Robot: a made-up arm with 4 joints. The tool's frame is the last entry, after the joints.
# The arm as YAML. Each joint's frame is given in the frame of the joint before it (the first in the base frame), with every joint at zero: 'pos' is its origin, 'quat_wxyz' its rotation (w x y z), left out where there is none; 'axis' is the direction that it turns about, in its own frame. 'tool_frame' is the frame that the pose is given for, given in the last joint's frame.
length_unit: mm
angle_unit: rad
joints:
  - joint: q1
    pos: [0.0, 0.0, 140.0]
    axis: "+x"
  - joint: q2
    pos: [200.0, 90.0, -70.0]
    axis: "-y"
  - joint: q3
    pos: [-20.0, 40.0, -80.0]
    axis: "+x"
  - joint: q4
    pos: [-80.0, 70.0, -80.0]
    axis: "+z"
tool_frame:
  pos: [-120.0, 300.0, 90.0]
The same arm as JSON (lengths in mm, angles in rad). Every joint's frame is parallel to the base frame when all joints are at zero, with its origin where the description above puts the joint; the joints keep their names.
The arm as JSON. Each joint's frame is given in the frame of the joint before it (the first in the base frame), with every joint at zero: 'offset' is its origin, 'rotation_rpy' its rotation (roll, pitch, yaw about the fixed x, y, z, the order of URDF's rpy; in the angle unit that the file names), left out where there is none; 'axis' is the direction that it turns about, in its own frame. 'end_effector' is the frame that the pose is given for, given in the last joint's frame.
{"length_unit": "mm", "angle_unit": "rad", "chain": [{"id": "q1", "offset": [0.0, 0.0, 140.0], "axis": [1.0, 0.0, 0.0]}, {"id": "q2", "offset": [200.0, 90.0, -70.0], "axis": [0.0, -1.0, 0.0]}, {"id": "q3", "offset": [-20.0, 40.0, -80.0], "axis": [1.0, 0.0, 0.0]}, {"id": "q4", "offset": [-80.0, 70.0, -80.0], "axis": [0.0, 0.0, 1.0]}], "end_effector": {"offset": [-120.0, 300.0, 90.0]}}
